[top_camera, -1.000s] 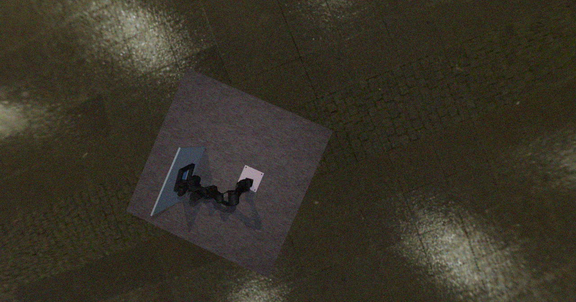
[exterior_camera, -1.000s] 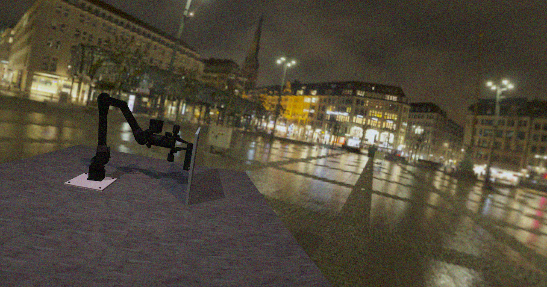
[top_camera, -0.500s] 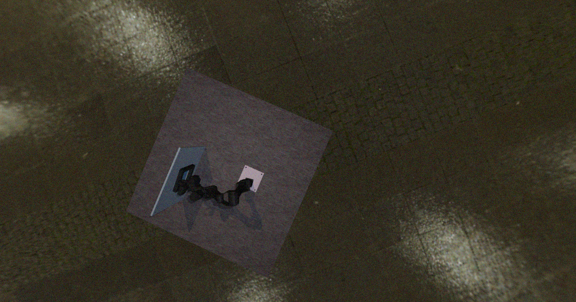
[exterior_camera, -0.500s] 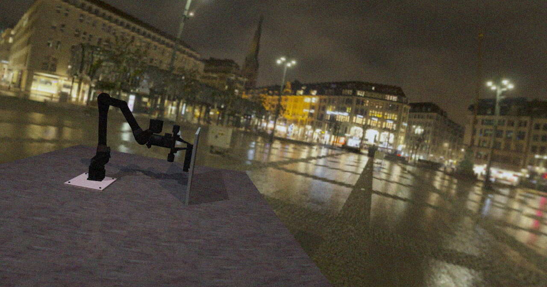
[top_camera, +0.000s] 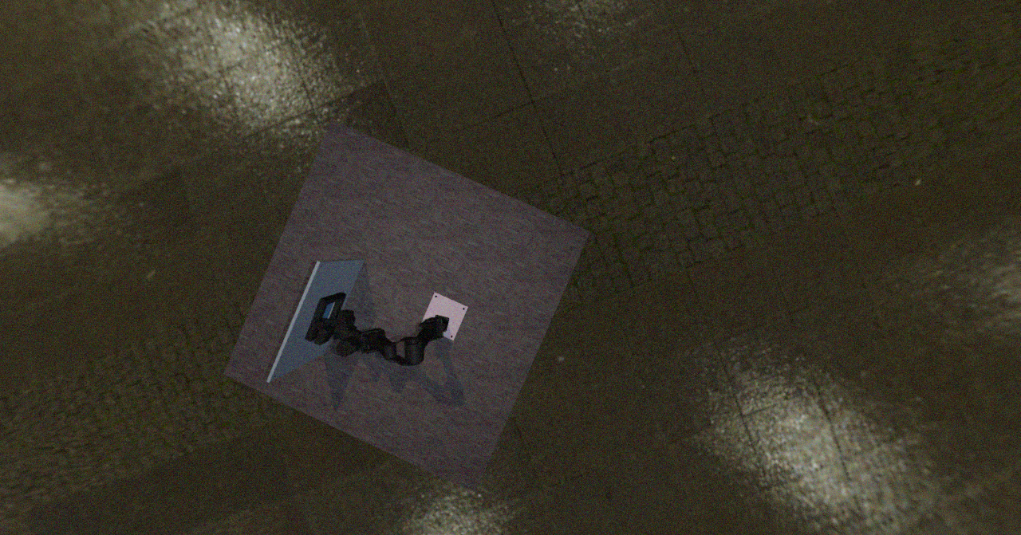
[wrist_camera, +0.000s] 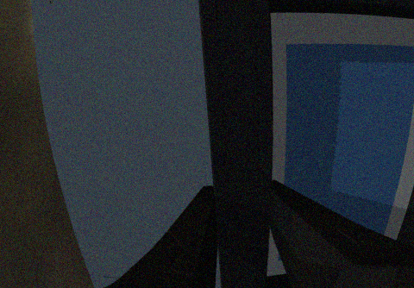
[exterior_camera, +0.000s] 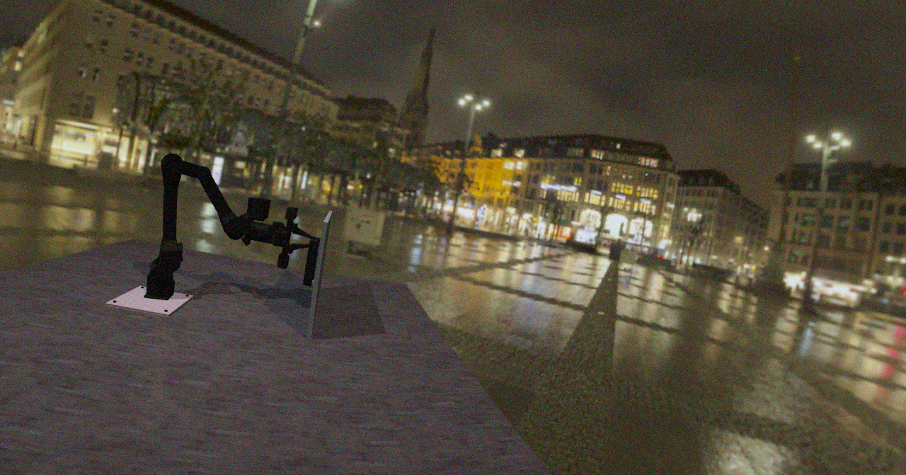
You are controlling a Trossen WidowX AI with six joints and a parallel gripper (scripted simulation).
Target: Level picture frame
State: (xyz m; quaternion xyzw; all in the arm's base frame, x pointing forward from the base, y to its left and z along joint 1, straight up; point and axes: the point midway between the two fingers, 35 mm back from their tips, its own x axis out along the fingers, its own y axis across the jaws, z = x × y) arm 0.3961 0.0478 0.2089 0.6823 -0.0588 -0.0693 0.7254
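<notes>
Now: gripper tip 60 mm above the picture frame, 10 mm to the left of it and 10 mm short of it. From my gripper tip the other things lie so: wall panel 60 mm below, 20 mm ahead.
</notes>
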